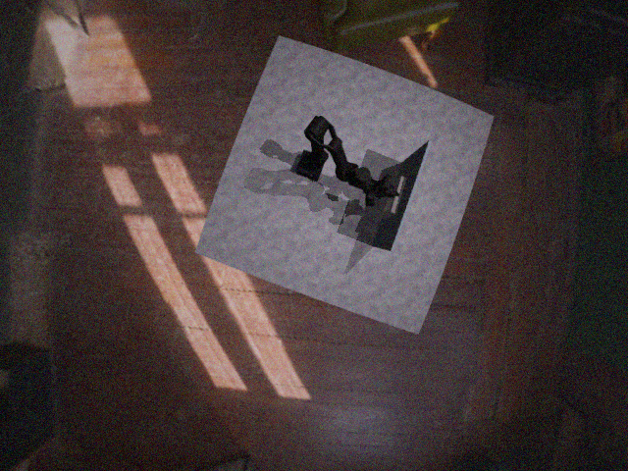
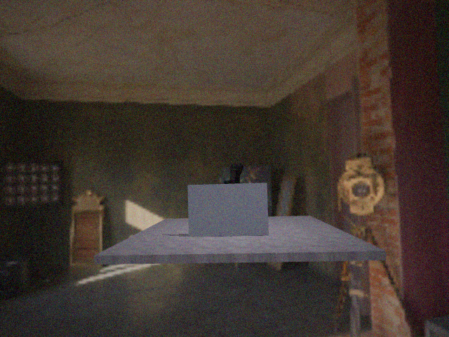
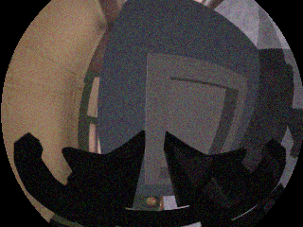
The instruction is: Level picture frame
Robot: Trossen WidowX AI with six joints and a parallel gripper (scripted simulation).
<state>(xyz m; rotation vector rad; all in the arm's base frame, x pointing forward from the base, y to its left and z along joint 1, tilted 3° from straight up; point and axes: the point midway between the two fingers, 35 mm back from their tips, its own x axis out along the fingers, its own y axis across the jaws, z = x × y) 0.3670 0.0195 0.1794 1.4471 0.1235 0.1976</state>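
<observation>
Now: the picture frame 10 mm ahead of my gripper tip and 50 mm below it. The rest, counted from my gripper tip: wall panel 20 mm ahead, 10 mm to the left, 70 mm below.
</observation>
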